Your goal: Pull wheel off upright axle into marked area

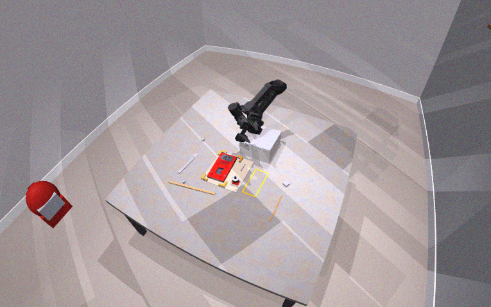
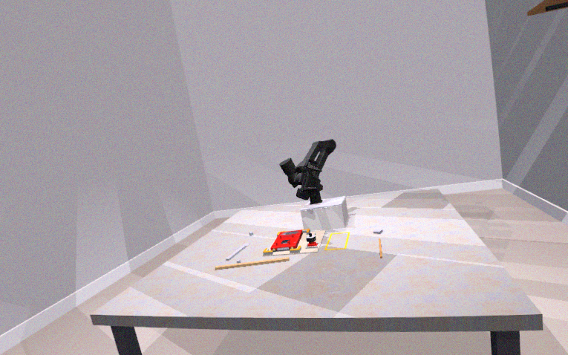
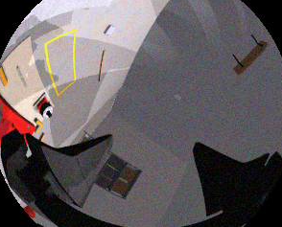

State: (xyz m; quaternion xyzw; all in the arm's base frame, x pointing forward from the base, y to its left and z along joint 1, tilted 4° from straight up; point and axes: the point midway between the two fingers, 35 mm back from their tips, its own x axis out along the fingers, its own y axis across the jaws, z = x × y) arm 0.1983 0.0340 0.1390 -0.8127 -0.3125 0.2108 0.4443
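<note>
My gripper tip is now 220 mm above the wheel, 140 mm short of it and 60 mm to the left of it. From my gripper tip the other things lie so: upright axle (220 mm below, 140 mm ahead, 60 mm to the right); grey bar (400 mm to the right, 250 mm below, 120 mm ahead).
</note>
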